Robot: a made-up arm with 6 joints. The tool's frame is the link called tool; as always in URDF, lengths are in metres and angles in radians. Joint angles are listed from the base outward.
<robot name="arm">
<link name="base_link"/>
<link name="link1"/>
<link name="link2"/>
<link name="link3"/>
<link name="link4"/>
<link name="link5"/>
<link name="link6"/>
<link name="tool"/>
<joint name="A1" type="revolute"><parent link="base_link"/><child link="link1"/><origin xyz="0.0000 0.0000 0.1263" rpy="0.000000 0.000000 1.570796"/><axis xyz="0 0 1"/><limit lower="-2.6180" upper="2.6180"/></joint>
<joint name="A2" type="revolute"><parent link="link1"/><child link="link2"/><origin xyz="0.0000 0.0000 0.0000" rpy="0.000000 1.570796 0.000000"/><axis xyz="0 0 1"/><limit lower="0.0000" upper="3.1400"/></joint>
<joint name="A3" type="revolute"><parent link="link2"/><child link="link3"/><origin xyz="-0.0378 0.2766 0.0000"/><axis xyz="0 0 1"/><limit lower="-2.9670" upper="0.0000"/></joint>
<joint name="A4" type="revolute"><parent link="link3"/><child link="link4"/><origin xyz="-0.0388 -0.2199 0.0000" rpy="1.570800 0.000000 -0.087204"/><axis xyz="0 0 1"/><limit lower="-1.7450" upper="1.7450"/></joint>
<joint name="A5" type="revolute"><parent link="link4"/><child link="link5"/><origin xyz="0.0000 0.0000 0.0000" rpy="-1.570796 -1.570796 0.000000"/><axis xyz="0 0 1"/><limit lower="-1.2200" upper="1.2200"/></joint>
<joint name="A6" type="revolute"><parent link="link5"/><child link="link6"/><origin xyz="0.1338 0.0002 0.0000" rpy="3.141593 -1.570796 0.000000"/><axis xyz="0 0 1"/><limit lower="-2.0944" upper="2.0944"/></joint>
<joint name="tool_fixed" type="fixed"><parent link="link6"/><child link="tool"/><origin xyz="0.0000 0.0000 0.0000" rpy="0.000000 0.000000 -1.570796"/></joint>
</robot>
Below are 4 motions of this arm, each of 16 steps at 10 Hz.
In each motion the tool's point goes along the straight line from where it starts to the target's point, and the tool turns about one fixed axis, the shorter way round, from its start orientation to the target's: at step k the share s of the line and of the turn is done. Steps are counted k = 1, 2, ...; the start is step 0. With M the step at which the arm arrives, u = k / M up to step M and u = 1 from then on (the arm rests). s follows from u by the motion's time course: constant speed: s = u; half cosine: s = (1 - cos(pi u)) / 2; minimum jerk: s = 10 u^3 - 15 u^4 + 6 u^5.
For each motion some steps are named. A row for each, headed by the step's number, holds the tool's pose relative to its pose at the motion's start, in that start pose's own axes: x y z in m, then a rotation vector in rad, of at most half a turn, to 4 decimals.
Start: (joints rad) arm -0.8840 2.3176 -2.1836 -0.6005 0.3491 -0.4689
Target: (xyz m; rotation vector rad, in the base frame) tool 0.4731 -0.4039 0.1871 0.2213 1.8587 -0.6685
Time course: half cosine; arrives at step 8
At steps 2, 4, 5, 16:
2: -0.0141 0.0186 0.0068 -0.0442 -0.0561 0.0870
4: -0.0483 0.0634 0.0233 -0.1508 -0.1917 0.2970
5: -0.0668 0.0877 0.0322 -0.2085 -0.2651 0.4107
16: -0.0966 0.1269 0.0465 -0.3016 -0.3834 0.5941

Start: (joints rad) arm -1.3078 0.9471 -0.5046 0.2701 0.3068 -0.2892
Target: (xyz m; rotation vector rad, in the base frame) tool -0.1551 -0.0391 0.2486 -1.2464 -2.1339 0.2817
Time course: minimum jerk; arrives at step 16
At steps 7, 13, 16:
7: 0.0420 -0.0590 -0.0677 0.1851 0.5012 -0.1634
13: 0.1039 -0.1462 -0.1677 0.4584 1.2415 -0.4047
16: 0.1093 -0.1537 -0.1763 0.4819 1.3051 -0.4255

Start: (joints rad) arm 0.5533 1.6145 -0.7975 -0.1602 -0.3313 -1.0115
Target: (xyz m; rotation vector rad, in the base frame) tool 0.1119 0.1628 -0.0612 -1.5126 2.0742 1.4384
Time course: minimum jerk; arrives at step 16
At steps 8, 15, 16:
8: 0.0290 0.1621 -0.0226 -0.6389 -0.0731 0.5032
15: 0.0580 0.3236 -0.0451 -1.2750 -0.1458 1.0042
16: 0.0581 0.3243 -0.0452 -1.2778 -0.1461 1.0065

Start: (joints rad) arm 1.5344 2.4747 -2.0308 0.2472 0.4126 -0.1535
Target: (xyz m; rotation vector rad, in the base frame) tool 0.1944 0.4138 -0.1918 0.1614 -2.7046 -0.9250
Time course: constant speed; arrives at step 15
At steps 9, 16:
9: 0.1793 -0.1353 0.0581 -0.0261 0.1799 0.8850
16: 0.2989 -0.2255 0.0968 -0.0435 0.2998 1.4750

